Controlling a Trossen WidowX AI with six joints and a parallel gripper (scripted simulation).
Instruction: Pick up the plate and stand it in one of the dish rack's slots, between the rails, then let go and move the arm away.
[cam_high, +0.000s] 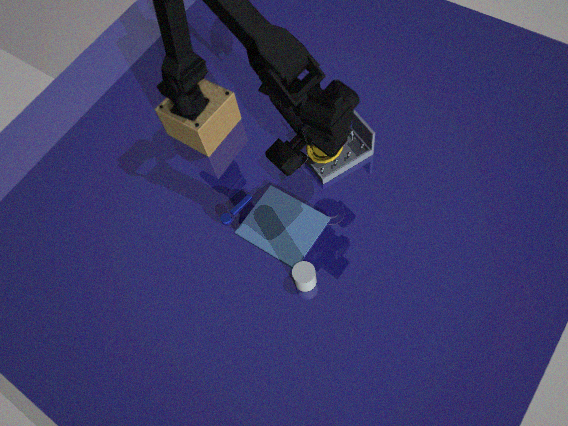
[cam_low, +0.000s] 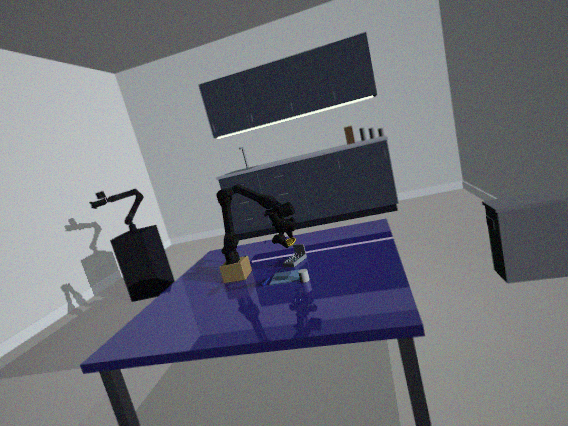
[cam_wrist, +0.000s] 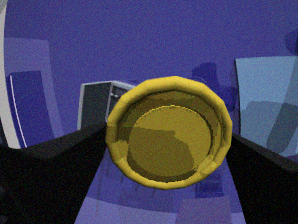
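My gripper tip is now 10 mm past the grey dish rack, 60 mm to the right of it and 110 mm above it. The rest, counted from my gripper tip: white cup: 60 mm ahead, 220 mm to the right, 100 mm below; then blue utensil: 150 mm behind, 150 mm to the right, 130 mm below.
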